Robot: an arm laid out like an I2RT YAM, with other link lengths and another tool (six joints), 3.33 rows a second.
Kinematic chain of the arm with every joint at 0, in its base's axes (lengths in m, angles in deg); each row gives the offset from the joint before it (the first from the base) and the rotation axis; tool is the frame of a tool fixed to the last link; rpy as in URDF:
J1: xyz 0 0 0.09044 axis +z
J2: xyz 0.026 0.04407 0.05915 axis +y
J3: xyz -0.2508 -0.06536 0 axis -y
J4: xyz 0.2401 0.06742 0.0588 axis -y
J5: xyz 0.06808 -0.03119 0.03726 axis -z
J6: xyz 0.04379 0 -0.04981 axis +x
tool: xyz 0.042 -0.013 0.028 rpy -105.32 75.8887 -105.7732
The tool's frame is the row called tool.
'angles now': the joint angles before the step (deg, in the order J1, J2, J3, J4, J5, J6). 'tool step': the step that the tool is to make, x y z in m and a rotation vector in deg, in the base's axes. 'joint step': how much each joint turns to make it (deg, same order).
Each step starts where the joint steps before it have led.
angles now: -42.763 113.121 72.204 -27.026 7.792 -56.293
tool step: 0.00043 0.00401 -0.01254 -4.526 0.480 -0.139
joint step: 1.268 0.088 -4.108 6.906 3.934 -0.173
